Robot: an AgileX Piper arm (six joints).
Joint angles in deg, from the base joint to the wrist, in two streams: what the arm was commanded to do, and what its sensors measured. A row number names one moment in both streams.
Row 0, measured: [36.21, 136.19, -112.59, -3.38, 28.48, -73.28]
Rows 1 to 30, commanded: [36.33, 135.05, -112.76, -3.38, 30.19, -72.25]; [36.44, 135.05, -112.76, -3.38, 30.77, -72.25]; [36.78, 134.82, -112.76, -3.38, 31.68, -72.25]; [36.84, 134.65, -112.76, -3.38, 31.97, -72.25]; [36.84, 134.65, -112.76, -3.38, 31.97, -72.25]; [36.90, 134.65, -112.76, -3.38, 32.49, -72.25]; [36.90, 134.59, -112.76, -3.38, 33.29, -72.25]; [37.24, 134.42, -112.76, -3.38, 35.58, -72.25]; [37.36, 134.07, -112.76, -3.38, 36.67, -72.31]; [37.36, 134.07, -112.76, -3.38, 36.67, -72.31]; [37.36, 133.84, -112.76, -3.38, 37.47, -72.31]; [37.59, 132.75, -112.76, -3.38, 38.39, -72.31]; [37.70, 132.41, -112.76, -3.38, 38.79, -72.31]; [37.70, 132.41, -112.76, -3.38, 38.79, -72.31]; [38.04, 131.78, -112.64, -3.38, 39.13, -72.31]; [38.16, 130.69, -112.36, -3.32, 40.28, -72.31]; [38.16, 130.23, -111.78, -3.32, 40.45, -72.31]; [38.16, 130.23, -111.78, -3.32, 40.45, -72.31]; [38.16, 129.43, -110.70, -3.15, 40.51, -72.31]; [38.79, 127.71, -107.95, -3.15, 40.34, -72.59]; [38.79, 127.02, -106.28, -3.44, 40.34, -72.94]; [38.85, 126.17, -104.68, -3.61, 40.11, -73.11]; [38.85, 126.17, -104.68, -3.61, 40.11, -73.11]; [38.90, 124.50, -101.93, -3.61, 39.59, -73.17]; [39.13, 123.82, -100.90, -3.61, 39.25, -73.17]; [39.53, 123.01, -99.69, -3.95, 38.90, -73.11]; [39.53, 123.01, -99.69, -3.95, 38.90, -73.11]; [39.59, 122.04, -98.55, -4.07, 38.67, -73.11]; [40.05, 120.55, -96.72, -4.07, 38.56, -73.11]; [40.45, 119.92, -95.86, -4.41, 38.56, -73.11]
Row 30, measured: [39.53, 122.50, -98.15, -3.95, 38.96, -72.42]
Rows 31 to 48, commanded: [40.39, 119.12, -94.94, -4.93, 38.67, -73.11]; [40.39, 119.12, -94.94, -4.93, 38.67, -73.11]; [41.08, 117.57, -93.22, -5.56, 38.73, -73.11]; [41.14, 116.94, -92.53, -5.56, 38.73, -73.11]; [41.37, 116.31, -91.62, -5.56, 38.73, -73.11]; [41.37, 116.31, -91.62, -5.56, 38.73, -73.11]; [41.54, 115.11, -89.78, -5.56, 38.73, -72.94]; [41.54, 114.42, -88.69, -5.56, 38.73, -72.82]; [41.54, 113.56, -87.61, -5.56, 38.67, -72.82]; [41.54, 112.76, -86.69, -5.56, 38.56, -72.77]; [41.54, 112.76, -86.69, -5.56, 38.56, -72.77]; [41.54, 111.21, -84.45, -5.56, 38.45, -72.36]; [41.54, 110.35, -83.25, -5.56, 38.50, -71.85]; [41.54, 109.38, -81.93, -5.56, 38.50, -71.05]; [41.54, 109.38, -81.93, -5.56, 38.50, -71.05]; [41.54, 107.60, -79.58, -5.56, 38.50, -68.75]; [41.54, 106.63, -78.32, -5.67, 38.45, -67.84]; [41.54, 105.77, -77.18, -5.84, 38.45, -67.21]
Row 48, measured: [41.42, 108.58, -80.04, -5.56, 38.79, -70.02]
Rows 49 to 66, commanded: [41.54, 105.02, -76.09, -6.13, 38.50, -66.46]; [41.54, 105.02, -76.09, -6.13, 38.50, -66.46]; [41.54, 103.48, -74.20, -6.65, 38.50, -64.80]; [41.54, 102.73, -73.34, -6.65, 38.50, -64.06]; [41.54, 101.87, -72.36, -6.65, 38.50, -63.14]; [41.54, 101.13, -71.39, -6.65, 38.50, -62.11]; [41.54, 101.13, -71.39, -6.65, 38.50, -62.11]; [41.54, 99.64, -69.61, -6.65, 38.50, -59.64]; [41.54, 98.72, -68.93, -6.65, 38.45, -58.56]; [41.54, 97.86, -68.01, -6.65, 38.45, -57.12]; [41.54, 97.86, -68.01, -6.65, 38.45, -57.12]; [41.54, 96.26, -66.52, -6.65, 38.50, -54.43]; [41.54, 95.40, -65.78, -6.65, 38.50, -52.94]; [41.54, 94.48, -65.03, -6.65, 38.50, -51.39]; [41.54, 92.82, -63.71, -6.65, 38.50, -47.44]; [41.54, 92.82, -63.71, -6.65, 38.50, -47.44]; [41.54, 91.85, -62.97, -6.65, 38.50, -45.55]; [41.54, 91.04, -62.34, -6.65, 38.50, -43.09]
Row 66, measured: [41.42, 93.45, -64.06, -6.42, 38.73, -49.39]
